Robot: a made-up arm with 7 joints.
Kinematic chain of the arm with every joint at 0, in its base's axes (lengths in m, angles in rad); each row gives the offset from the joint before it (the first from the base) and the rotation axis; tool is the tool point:
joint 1: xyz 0 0 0 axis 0 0.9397 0.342
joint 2: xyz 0 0 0 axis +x
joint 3: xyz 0 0 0 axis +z
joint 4: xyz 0.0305 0 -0.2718 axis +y
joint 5: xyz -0.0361 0 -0.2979 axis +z
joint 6: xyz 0 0 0 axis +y
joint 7: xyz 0 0 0 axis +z
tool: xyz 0 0 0
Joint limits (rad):
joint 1: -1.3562..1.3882
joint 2: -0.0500..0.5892
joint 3: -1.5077..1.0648
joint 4: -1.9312..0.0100
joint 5: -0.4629..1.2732
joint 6: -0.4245..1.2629
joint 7: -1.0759..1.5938
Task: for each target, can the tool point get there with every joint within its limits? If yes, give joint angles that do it. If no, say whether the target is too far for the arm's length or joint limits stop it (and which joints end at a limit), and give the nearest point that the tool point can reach.
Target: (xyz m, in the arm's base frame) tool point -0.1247 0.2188 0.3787
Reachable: no: joint limits stop it (at a limit: joint 1, joint 2, joint 4) | nearest point 0.1665 0.2382 0.2438 | short by 0.321 m
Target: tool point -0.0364 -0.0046 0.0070
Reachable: no: joint limits stop it (at a limit: joint 1, joint 2, joint 3, joint 4) | nearest point -0.2630 -0.2248 -0.1555 | short by 0.355 m
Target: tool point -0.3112 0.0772 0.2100
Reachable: no: joint limits stop it (at a limit: joint 1, joint 2, joint 4) | nearest point -0.5446 0.1613 -0.0395 | short by 0.352 m
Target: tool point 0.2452 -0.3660 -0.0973
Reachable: yes | joints -1.0539 0.0139 -1.0943 -1.5649 0.6682 0.5790 -0.8237
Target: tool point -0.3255 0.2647 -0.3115
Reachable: yes | joints 1.1732 0.3138 0.6072 -1.0835 1.0884 0.0303 -0.0676
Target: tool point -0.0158 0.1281 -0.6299
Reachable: no: too far | nearest point -0.0141 0.1143 -0.5619 | short by 0.069 m
